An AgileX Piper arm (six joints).
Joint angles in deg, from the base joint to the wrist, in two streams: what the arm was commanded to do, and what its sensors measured. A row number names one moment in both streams.
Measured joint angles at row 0:
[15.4, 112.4, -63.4, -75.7, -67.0, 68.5]
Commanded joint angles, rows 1 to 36:
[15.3, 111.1, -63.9, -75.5, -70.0, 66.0]
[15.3, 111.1, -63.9, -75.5, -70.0, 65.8]
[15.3, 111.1, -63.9, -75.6, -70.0, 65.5]
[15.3, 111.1, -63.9, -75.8, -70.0, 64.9]
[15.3, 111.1, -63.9, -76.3, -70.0, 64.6]
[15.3, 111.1, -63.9, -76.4, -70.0, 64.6]
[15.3, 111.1, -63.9, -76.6, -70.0, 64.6]
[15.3, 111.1, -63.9, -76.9, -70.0, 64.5]
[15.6, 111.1, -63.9, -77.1, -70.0, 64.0]
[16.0, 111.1, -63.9, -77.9, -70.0, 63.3]
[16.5, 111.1, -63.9, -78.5, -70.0, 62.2]
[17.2, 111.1, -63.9, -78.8, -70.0, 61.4]
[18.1, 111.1, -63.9, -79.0, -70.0, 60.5]
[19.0, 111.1, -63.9, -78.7, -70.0, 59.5]
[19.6, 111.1, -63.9, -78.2, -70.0, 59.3]
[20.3, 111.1, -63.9, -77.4, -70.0, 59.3]
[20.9, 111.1, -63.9, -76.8, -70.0, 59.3]
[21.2, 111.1, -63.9, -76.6, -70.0, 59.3]
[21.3, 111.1, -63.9, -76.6, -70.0, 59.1]
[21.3, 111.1, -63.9, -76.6, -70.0, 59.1]
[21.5, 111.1, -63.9, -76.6, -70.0, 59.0]
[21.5, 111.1, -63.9, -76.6, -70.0, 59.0]
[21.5, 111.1, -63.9, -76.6, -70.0, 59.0]
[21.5, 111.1, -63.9, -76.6, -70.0, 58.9]
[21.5, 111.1, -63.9, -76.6, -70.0, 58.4]
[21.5, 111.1, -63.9, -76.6, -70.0, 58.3]
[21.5, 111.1, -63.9, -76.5, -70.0, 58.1]
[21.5, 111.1, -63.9, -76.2, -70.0, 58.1]
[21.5, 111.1, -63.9, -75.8, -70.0, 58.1]
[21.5, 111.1, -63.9, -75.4, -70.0, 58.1]
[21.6, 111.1, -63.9, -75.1, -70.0, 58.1]
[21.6, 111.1, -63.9, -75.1, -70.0, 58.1]
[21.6, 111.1, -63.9, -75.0, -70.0, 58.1]
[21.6, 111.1, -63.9, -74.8, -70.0, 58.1]
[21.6, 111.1, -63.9, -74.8, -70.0, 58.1]
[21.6, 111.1, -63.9, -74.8, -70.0, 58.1]
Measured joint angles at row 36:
[21.5, 112.4, -63.4, -78.7, -67.1, 59.2]
